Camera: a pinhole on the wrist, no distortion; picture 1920 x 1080 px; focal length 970.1 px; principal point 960.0 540.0 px. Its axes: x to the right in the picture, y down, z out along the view. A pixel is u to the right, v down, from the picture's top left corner.
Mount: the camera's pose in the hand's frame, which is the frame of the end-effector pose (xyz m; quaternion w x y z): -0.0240 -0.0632 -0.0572 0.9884 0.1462 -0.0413 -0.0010
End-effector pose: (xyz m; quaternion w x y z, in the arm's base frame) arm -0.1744 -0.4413 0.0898 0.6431 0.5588 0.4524 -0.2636
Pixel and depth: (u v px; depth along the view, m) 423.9 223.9 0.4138
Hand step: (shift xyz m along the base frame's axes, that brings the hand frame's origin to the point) -0.3087 -0.3883 0.0916
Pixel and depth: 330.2 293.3 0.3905
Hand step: -0.2885 -0.3691 0.1322
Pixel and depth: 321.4 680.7 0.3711
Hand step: -0.1483 -0.3570 0.1962
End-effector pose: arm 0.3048 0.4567 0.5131 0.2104 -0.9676 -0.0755 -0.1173
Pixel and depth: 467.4 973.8 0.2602
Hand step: -0.1344 0.0963 -0.2254
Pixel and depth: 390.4 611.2 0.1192
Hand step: -0.1064 0.0921 -0.0396
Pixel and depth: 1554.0 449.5 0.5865
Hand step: 0.3192 0.5079 -0.2687
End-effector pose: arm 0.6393 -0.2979 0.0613 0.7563 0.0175 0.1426 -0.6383
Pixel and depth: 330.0 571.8 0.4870
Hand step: -0.1589 0.2497 0.4892
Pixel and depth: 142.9 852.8 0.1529
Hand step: -0.0627 0.1288 0.1370
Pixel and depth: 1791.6 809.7 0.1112
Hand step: -0.0435 -0.0852 0.0586
